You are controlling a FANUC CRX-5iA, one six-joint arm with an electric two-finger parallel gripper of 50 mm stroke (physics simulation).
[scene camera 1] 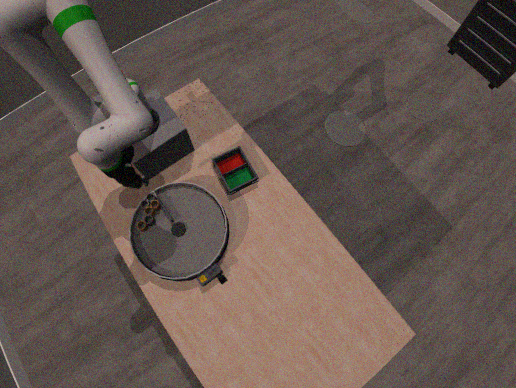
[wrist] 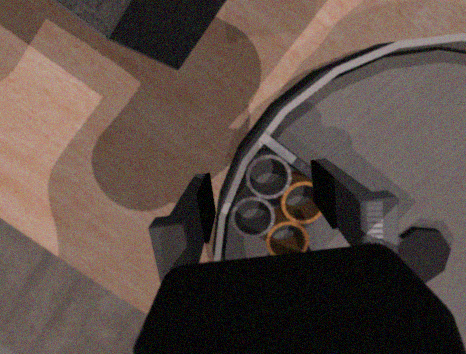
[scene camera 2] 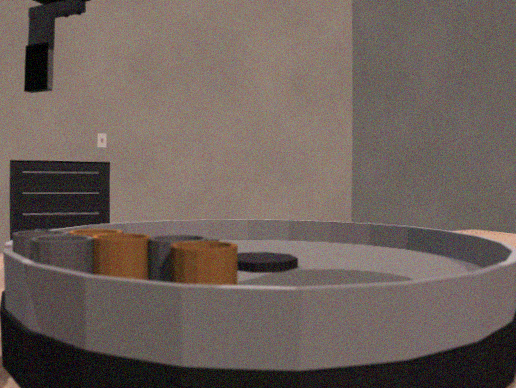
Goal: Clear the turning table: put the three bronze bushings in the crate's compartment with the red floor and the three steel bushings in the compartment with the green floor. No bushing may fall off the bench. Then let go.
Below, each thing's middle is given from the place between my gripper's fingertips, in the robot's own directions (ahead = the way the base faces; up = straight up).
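There is the crate [scene camera 1: 233,166], and counting from my hand I find it 37 cm to the left of me, 15 cm ahead of my hand and 17 cm below it.
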